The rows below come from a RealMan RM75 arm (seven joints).
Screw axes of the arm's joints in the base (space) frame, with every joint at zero. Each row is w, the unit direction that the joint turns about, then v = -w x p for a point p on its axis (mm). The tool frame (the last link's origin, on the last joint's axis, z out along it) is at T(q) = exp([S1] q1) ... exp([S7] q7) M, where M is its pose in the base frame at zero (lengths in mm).
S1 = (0, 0, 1, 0, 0, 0)
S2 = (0, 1, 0, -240.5, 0, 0)
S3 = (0, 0, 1, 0, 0, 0)
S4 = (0, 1, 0, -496.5, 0, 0)
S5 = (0, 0, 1, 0, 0, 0)
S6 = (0, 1, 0, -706.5, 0, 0)
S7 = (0, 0, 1, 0, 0, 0)
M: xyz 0 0 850.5 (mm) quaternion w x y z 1 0 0 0
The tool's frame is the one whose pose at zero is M.
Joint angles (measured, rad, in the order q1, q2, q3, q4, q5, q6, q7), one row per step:
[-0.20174 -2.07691 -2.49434 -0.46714 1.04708 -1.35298 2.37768]
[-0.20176 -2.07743 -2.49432 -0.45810 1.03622 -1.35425 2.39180]
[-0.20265 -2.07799 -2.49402 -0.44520 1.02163 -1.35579 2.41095]
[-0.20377 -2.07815 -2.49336 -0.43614 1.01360 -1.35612 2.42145]
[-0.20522 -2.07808 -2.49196 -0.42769 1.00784 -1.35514 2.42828]
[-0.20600 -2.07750 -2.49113 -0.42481 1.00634 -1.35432 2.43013]
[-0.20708 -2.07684 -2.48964 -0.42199 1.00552 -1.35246 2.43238]
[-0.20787 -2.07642 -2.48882 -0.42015 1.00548 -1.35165 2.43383]
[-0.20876 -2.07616 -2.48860 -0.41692 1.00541 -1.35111 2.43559]
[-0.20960 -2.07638 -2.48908 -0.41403 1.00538 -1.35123 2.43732]
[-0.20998 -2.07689 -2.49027 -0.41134 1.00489 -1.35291 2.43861]
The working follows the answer.
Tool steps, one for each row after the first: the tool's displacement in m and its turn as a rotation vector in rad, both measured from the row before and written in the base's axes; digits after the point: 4 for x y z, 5 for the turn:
[-0.0008 -0.0008 -0.0006 0.00922 0.00152 0.00401]
[-0.0009 -0.0008 -0.0010 0.01183 0.00199 0.00528]
[-0.0006 -0.0004 -0.0010 0.00513 -0.00002 0.00374]
[-0.0005 -0.0001 -0.0012 0.00168 -0.00164 0.00392]
[-0.0002 0.0001 -0.0003 -0.00022 -0.00017 0.00132]
[-0.0002 0.0003 -0.0005 -0.00140 0.00084 0.00158]
[0.0000 0.0002 -0.0004 -0.00117 0.00069 0.00054]
[-0.0002 0.0000 -0.0006 -0.00118 -0.00030 0.00120]
[0.0000 0.0000 -0.0006 -0.00048 -0.00072 0.00075]
[0.0000 -0.0002 -0.0005 0.00068 -0.00173 0.00000]

Tool pose at each row, in the base's axes (x y z in m, rotation vector in rad; rounded; the steps above come from the unrounded poses):
[-0.3666 0.2796 0.0827 -1.62668 -0.50853 -0.86459]
[-0.3674 0.2788 0.0821 -1.61731 -0.50591 -0.86150]
[-0.3683 0.2780 0.0812 -1.60526 -0.50262 -0.85741]
[-0.3689 0.2777 0.0802 -1.59917 -0.50293 -0.85529]
[-0.3694 0.2776 0.0790 -1.59559 -0.50623 -0.85393]
[-0.3696 0.2777 0.0787 -1.59524 -0.50746 -0.85305]
[-0.3698 0.2779 0.0782 -1.59622 -0.50876 -0.85097]
[-0.3698 0.2781 0.0778 -1.59733 -0.50927 -0.84984]
[-0.3700 0.2782 0.0772 -1.59785 -0.51098 -0.84903]
[-0.3700 0.2782 0.0765 -1.59776 -0.51230 -0.84901]
[-0.3700 0.2779 0.0761 -1.59652 -0.51319 -0.85055]

